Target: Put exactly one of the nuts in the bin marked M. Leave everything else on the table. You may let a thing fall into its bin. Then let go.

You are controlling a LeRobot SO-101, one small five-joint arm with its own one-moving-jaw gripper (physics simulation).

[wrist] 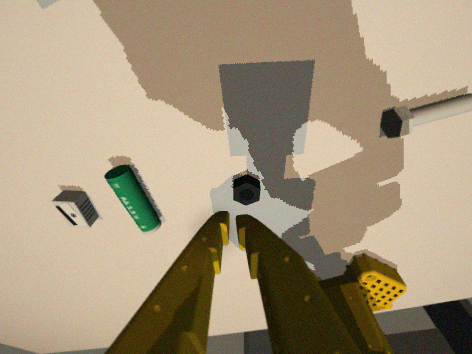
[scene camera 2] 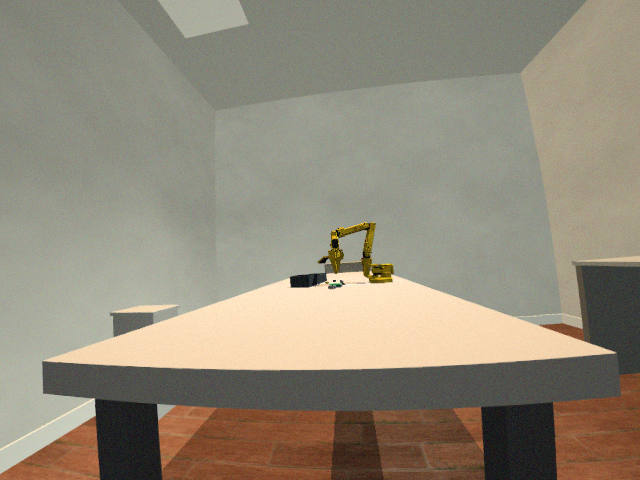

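Pixels of known places: hand, its tool point: (wrist: 228, 223) (scene camera 2: 336, 272); arm's base, origin of its link: (wrist: 331, 274) (scene camera 2: 376, 282).
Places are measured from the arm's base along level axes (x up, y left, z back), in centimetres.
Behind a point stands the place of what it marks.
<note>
A black hexagonal nut (wrist: 246, 190) @(x 0.9, y 2.5, z -14.0 cm) lies flat on the table in the wrist view, a little beyond the jaw tips and apart from them. My gripper (wrist: 233, 216) @(x 4.9, y 2.3, z -16.0 cm) (scene camera 2: 336, 272) is shut and empty, its two tips nearly together with a thin gap. In the scene view it points down above the table, right of the dark bins. One dark bin (scene camera 2: 301, 280) @(x 2.9, y 4.9, z -30.1 cm) stands at the left of the small objects. No letter can be read on the bins, so I cannot tell which is M. The bins do not show in the wrist view.
A green battery (wrist: 133, 199) @(x 1.3, y 8.7, z -16.7 cm) and a grey sharpener (wrist: 76, 208) @(x 1.1, y 13.0, z -17.7 cm) lie left of the nut. A bolt with a dark hexagonal head (wrist: 391, 123) @(x 0.7, y -5.3, z -14.5 cm) lies at the upper right. A yellow perforated part (wrist: 382, 290) @(x 1.7, y -3.5, z 1.1 cm) shows beside the right jaw. The table edge crosses the bottom of the wrist view.
</note>
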